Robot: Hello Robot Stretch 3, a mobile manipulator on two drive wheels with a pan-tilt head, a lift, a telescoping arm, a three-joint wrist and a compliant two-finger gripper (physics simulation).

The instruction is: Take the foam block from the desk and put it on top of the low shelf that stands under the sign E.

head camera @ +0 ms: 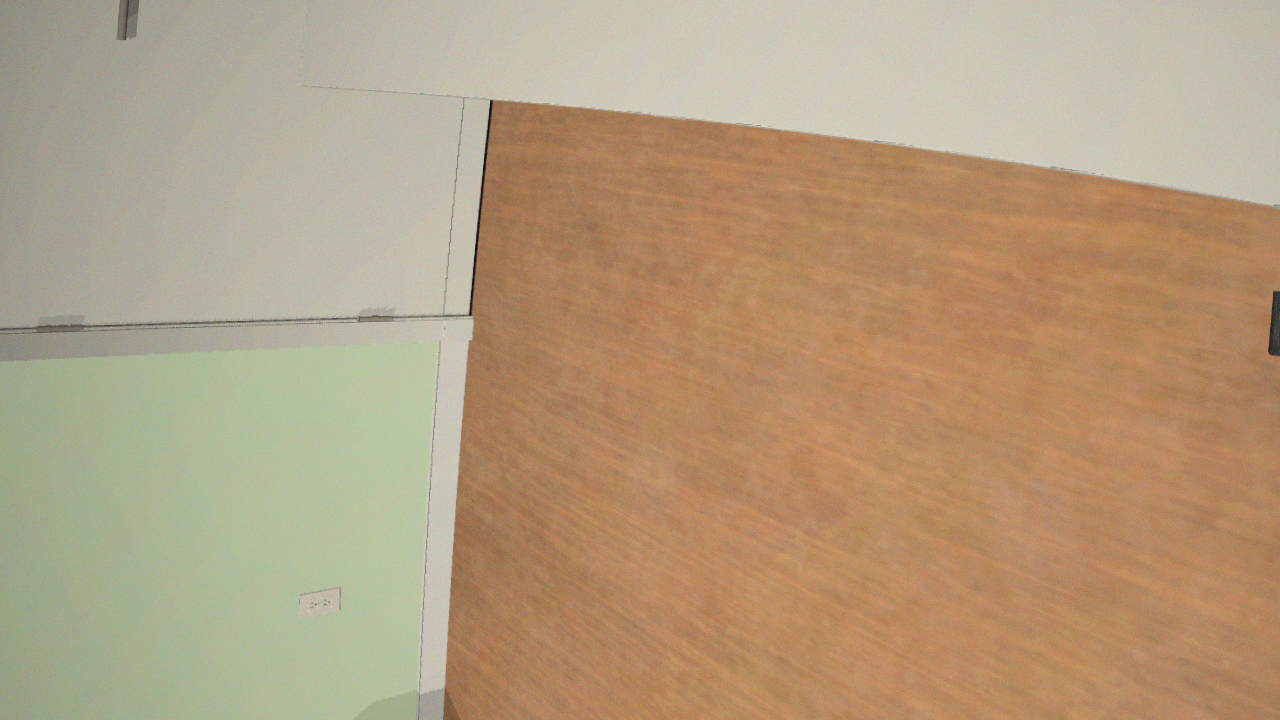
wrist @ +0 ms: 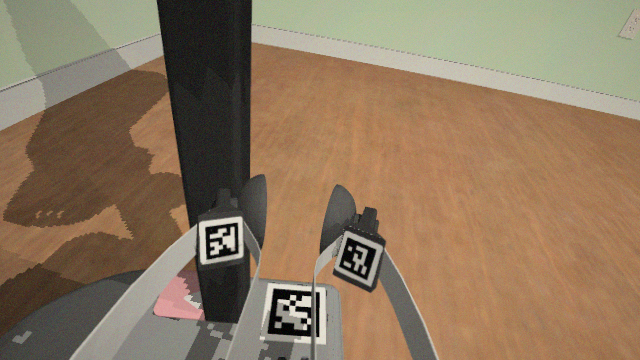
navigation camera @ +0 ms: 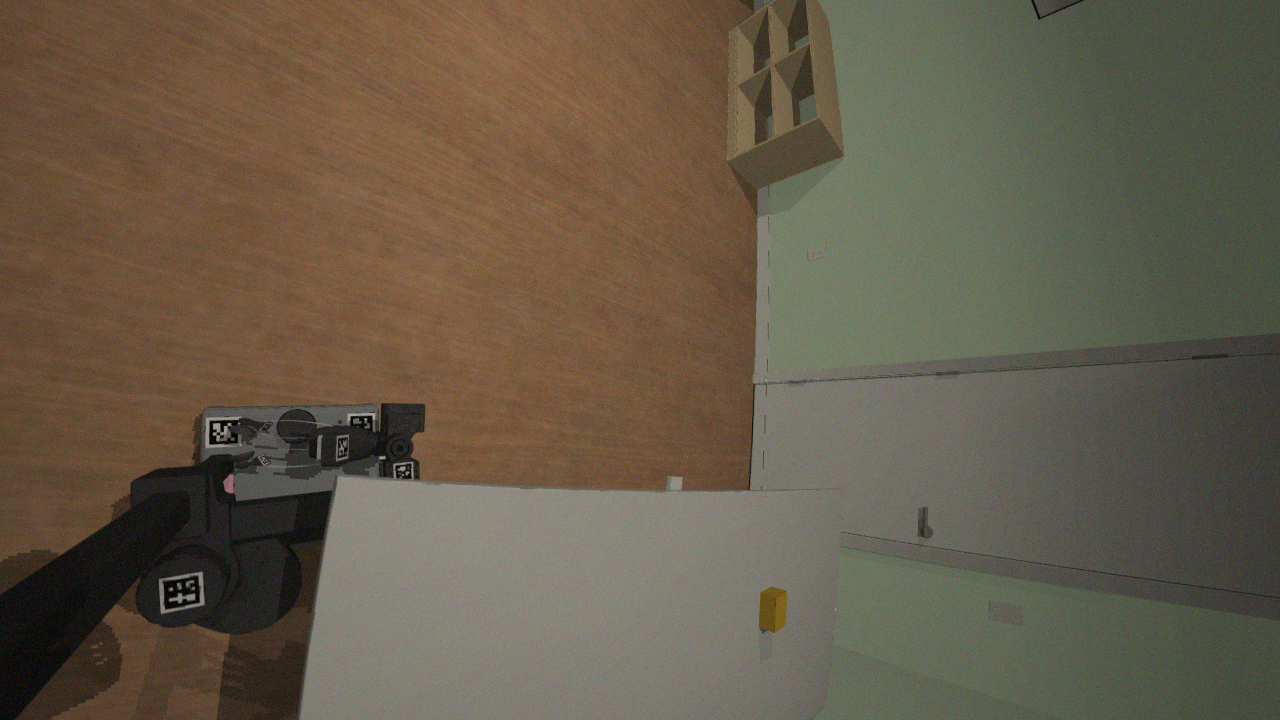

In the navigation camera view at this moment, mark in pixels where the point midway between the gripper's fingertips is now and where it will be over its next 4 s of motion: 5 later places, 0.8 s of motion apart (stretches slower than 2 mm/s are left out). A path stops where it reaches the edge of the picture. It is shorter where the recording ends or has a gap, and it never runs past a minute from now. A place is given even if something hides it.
My gripper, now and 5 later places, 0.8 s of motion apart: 229,443; 227,464; 225,510; 248,487; 421,441; 472,428
